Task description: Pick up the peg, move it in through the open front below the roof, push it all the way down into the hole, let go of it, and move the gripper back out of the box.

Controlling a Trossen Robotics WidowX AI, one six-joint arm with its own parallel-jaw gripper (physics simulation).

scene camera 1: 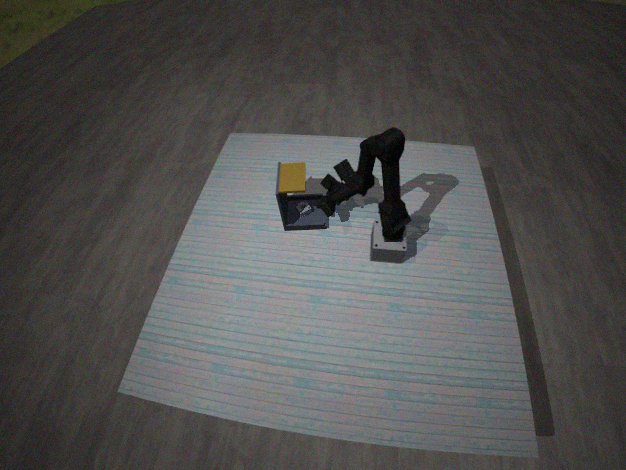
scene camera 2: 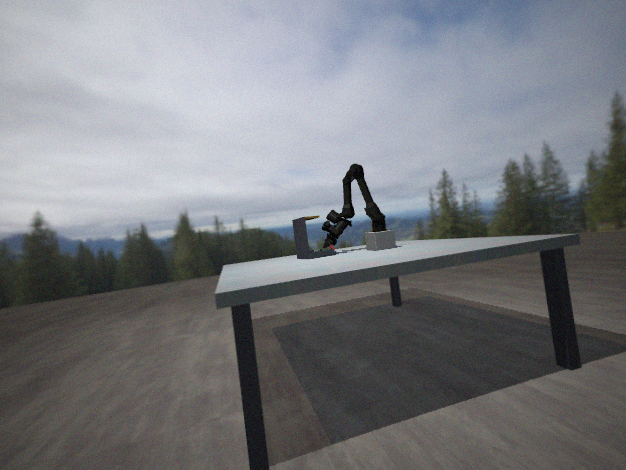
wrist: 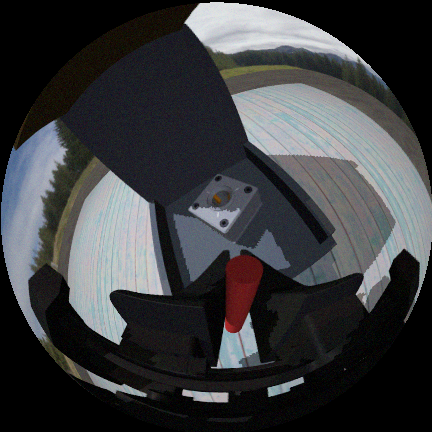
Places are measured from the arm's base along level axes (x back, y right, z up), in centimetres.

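Pixels of known places: gripper, between the fingertips: [scene camera 1: 317,206] [scene camera 2: 323,247] [wrist: 234,255]; arm's base, origin of its link: [scene camera 1: 392,233] [scene camera 2: 379,231].
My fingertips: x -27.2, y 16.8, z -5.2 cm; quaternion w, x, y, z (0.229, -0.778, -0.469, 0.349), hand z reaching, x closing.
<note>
For each thing: its top centre in the pictures, then the offset to it from my fingertips. "spot": a spot on its surface instead. Level surfaces: height alone.
- red peg, centre of its top: [wrist: 210,318] [scene camera 2: 328,238] dx +3.6, dy -0.9, dz +4.8 cm
- box, centre of its top: [scene camera 1: 300,175] [scene camera 2: 311,217] dx -5.1, dy -0.2, dz +17.7 cm
- roof, a spot on its surface: [scene camera 1: 292,177] spot: dx -8.0, dy -0.9, dz +17.7 cm
- light grey hole block, centre of its top: [wrist: 219,195] [scene camera 1: 302,206] dx -5.9, dy +0.8, dz -0.6 cm
- striped table, height of its surface: dz -4.7 cm
The red peg [wrist: 242,295] [scene camera 2: 332,247] is held between the fingers of my gripper [wrist: 234,255] [scene camera 1: 326,206] [scene camera 2: 329,245], which is shut on it. The gripper is low at the open front of the box [wrist: 160,115] [scene camera 2: 301,237], outside the roof [scene camera 1: 292,177] [scene camera 2: 312,217] [wrist: 100,55]. The light grey hole block [wrist: 237,187] [scene camera 1: 304,208] sits on the box floor, ahead of the peg in the wrist view. Its round hole [wrist: 220,198] shows orange inside and holds no peg. The peg is apart from the block. In scene camera 1 the peg is hidden.
The box's dark back wall rises behind the block. Low rims [wrist: 287,195] [wrist: 169,255] edge its floor on two sides. The arm's pale base [scene camera 1: 388,247] [scene camera 2: 380,240] stands on the striped table [scene camera 1: 323,328] [scene camera 2: 283,275], to the right of the box in both scene views.
</note>
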